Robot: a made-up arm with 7 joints.
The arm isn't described. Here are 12 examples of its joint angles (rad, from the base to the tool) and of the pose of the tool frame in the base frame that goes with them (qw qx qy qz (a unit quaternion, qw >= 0); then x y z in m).
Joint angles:
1: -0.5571 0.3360 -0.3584 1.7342 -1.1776 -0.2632 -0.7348
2: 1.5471 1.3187 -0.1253 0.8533 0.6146 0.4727 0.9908
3: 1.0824 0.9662 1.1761 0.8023 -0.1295 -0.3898 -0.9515
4: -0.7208 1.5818 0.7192 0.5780 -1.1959 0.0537 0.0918
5: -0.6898 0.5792 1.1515 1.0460 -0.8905 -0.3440 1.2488
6: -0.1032 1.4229 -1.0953 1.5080 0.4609 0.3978 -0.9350
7: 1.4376 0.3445 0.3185 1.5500 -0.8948 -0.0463 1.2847
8: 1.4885 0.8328 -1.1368 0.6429 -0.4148 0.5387 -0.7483
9: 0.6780 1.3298 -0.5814 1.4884 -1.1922 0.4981 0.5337
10: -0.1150 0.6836 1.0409 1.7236 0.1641 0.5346 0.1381
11: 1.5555 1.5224 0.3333 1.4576 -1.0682 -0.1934 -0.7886
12: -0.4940 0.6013 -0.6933 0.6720 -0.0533 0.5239 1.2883
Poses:
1: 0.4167 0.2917 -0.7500 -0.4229 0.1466 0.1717 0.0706
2: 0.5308 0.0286 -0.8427 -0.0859 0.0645 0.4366 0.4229
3: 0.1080 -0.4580 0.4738 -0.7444 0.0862 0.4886 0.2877
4: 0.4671 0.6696 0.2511 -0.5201 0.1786 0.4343 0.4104
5: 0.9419 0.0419 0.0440 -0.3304 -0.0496 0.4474 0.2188
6: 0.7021 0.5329 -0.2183 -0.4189 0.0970 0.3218 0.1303
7: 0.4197 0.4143 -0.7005 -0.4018 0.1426 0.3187 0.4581
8: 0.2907 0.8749 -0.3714 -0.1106 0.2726 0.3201 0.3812
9: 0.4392 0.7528 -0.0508 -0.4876 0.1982 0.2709 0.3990
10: 0.6522 0.4043 -0.6174 0.1732 0.0815 0.3718 0.2660
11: 0.3750 -0.8814 0.2274 -0.1754 -0.1587 0.3258 0.4794
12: 0.7851 -0.3801 0.4532 -0.1837 -0.0068 0.2967 -0.0005
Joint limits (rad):
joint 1: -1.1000..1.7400
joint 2: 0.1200..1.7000
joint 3: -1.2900..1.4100
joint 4: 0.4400..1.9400
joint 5: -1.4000..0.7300
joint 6: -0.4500..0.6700
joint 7: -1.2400..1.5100
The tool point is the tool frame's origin. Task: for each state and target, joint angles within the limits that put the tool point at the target. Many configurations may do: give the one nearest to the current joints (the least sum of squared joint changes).
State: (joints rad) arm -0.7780 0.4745 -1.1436 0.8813 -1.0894 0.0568 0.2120
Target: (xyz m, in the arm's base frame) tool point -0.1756 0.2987 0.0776
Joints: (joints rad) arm -1.1000 0.7738 -1.2900 0.5419 -0.7004 0.3725 0.0897
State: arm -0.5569 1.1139 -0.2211 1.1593 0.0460 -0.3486 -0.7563
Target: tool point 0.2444 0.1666 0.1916
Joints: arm 0.2120 0.7209 -0.5019 1.9400 0.1198 -0.0641 -0.7639
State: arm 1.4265 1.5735 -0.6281 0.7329 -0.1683 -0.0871 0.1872
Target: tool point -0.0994 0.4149 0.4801
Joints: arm 1.5768 1.7000 -0.2483 1.0119 -0.4207 -0.1882 0.2437
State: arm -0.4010 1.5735 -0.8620 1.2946 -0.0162 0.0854 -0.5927
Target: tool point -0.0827 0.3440 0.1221
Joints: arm -0.9359 1.3717 -1.2900 1.3607 0.1697 0.1042 -0.6170
